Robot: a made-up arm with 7 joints.
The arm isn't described. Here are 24 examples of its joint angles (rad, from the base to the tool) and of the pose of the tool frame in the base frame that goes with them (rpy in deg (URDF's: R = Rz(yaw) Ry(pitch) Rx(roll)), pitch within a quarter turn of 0, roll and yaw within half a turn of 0; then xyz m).
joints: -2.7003 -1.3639 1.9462 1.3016 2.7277 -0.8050 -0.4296
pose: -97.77 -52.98 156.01 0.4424 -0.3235 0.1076
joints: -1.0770 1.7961 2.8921 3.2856 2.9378 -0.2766 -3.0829
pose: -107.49 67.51 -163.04 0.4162 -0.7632 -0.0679
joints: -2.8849 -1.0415 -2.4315 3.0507 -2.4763 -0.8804 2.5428
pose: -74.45 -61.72 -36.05 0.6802 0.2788 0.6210
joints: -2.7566 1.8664 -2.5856 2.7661 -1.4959 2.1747 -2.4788
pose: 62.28 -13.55 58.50 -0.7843 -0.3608 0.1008
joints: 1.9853 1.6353 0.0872 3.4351 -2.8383 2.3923 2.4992
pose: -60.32 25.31 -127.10 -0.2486 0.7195 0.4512
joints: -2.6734 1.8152 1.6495 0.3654 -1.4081 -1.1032 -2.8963
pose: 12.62 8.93 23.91 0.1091 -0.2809 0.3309
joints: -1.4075 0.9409 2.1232 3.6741 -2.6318 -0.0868 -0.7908
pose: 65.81 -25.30 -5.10 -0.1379 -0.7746 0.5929
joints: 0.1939 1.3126 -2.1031 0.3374 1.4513 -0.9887 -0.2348
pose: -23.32 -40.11 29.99 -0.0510 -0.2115 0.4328
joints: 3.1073 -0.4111 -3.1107 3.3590 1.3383 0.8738 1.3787
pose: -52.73 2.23 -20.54 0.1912 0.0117 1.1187
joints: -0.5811 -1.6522 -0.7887 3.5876 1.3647 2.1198 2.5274
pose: -25.26 -9.75 -98.66 -0.4941 0.6371 0.0362
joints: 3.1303 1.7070 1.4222 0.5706 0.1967 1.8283 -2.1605
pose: 59.76 -43.90 -174.27 0.0678 -0.3123 0.1785
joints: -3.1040 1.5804 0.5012 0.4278 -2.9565 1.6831 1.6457
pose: 152.89 -20.95 -96.71 0.0426 -0.1948 -0.2032
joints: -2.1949 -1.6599 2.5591 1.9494 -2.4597 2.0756 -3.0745
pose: 16.65 -28.15 -166.22 0.6487 0.4032 -0.1762
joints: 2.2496 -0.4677 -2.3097 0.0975 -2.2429 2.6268 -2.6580
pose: -33.78 -43.33 166.20 0.2166 -0.0690 0.0556
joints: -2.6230 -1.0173 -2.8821 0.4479 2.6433 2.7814 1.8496
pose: 35.85 -36.16 168.88 0.1554 0.2576 -0.0689
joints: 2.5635 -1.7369 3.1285 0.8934 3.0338 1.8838 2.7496
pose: 152.07 -55.29 6.19 0.1040 -0.0623 -0.4041
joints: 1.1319 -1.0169 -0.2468 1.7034 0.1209 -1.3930 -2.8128
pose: -1.89 -57.63 75.70 -0.0366 -0.3467 0.8689
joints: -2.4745 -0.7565 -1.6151 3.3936 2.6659 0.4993 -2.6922
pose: -36.81 27.42 -82.11 0.6212 0.2318 0.8627
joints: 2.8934 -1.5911 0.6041 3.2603 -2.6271 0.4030 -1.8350
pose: 115.86 -50.63 80.71 0.9268 -0.1792 0.0696
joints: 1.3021 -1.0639 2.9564 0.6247 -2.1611 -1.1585 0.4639
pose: -109.35 -35.12 -58.22 -0.0179 -0.1970 -0.0839
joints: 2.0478 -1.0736 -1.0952 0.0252 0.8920 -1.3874 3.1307
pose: 117.85 23.84 126.71 0.1815 0.1497 0.1956
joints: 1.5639 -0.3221 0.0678 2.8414 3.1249 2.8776 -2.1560
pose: 167.69 6.60 35.00 -0.0007 -0.2985 0.9508
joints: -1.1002 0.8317 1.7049 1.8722 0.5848 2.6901 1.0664
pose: -122.65 54.69 54.19 0.5064 -0.0780 0.6237
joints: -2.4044 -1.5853 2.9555 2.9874 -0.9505 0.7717 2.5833
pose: -115.40 -18.75 -84.61 0.7278 0.6408 0.1575
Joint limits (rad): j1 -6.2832..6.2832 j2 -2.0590..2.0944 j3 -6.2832..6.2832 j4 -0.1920..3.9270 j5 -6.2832..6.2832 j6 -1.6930..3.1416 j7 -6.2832..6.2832
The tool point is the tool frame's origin. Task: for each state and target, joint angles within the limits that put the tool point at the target. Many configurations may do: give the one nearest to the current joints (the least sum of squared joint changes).
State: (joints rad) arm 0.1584 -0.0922 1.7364 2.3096 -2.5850 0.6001 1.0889
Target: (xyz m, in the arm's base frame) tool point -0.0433 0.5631 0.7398
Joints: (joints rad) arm -0.0328 0.2319 1.8391 1.7377 -2.6356 0.1204 1.0889
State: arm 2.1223 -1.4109 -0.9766 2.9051 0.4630 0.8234 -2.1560
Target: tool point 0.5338 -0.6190 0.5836
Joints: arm 1.9134 -1.4148 -0.9050 2.3730 0.4283 1.2512 -2.1560
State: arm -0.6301 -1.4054 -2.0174 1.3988 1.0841 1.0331 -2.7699
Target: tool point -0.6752 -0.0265 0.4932
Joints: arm -1.0393 -1.1655 -1.4152 1.5058 1.1066 1.2039 -2.7699
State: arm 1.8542 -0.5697 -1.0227 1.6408 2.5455 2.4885 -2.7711
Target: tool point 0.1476 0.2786 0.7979
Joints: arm 2.0306 -0.4451 -0.6890 1.3577 2.4247 2.6059 -2.7711
